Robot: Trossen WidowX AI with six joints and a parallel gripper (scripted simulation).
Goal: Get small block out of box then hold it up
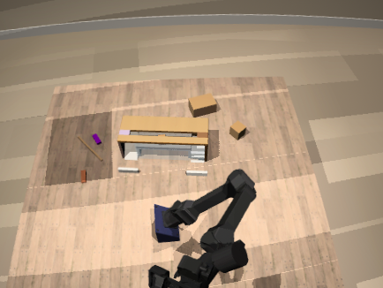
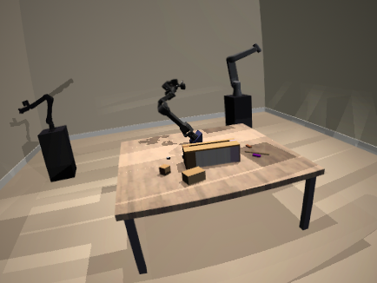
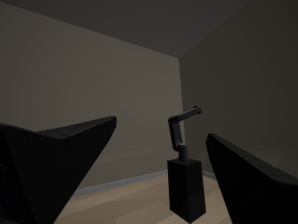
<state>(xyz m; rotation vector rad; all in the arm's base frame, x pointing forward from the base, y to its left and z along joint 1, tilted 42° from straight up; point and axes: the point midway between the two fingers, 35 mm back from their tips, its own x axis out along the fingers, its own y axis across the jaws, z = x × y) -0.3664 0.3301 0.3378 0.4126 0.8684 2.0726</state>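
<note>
My gripper tip is now 770 mm short of the box, 470 mm above it and 60 mm to the left of it. The rest, counted from my gripper tip: small tan block: 780 mm ahead, 450 mm below, 60 mm to the right; orange piece: 700 mm ahead, 530 mm below, 310 mm to the left; grey cube: 580 mm ahead, 530 mm below, 320 mm to the right.
</note>
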